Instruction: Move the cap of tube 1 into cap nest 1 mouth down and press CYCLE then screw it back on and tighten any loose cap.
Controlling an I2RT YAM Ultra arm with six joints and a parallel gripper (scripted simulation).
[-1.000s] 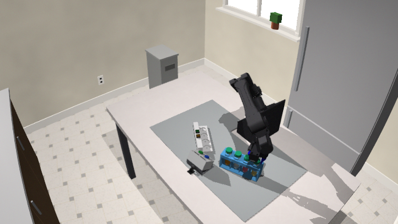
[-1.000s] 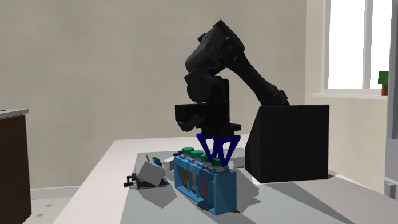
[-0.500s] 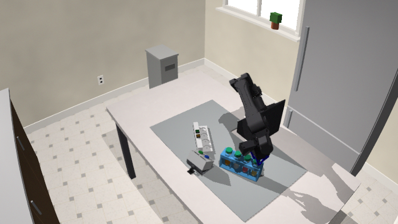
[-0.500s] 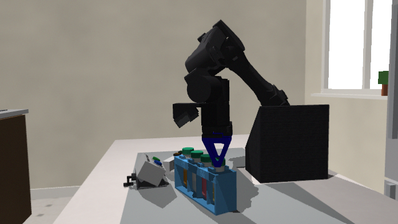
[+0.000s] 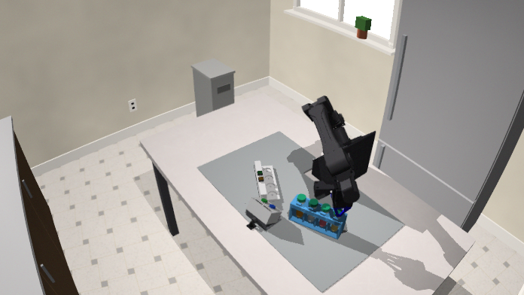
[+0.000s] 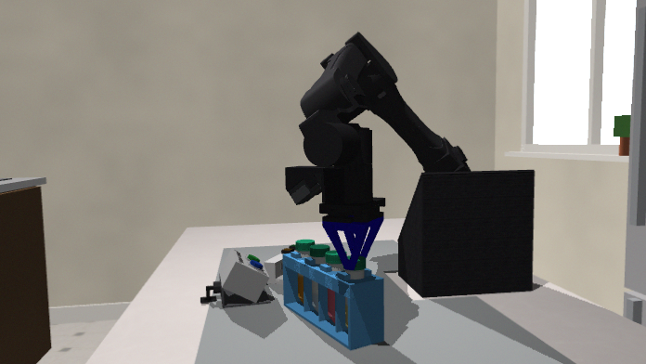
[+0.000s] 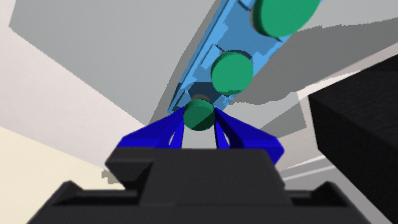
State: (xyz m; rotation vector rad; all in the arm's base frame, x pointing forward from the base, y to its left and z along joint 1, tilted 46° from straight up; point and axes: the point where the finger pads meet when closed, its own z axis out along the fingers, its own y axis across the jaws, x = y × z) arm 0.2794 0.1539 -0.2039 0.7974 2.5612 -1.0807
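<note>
Right now the green cap is right at my hand. Round my hand: blue key (210 mm to the right, 150 mm ahead, 50 mm below); then green key (250 mm to the right, 160 mm ahead, 50 mm below); then grey key box (230 mm to the right, 170 mm ahead, 60 mm below).
</note>
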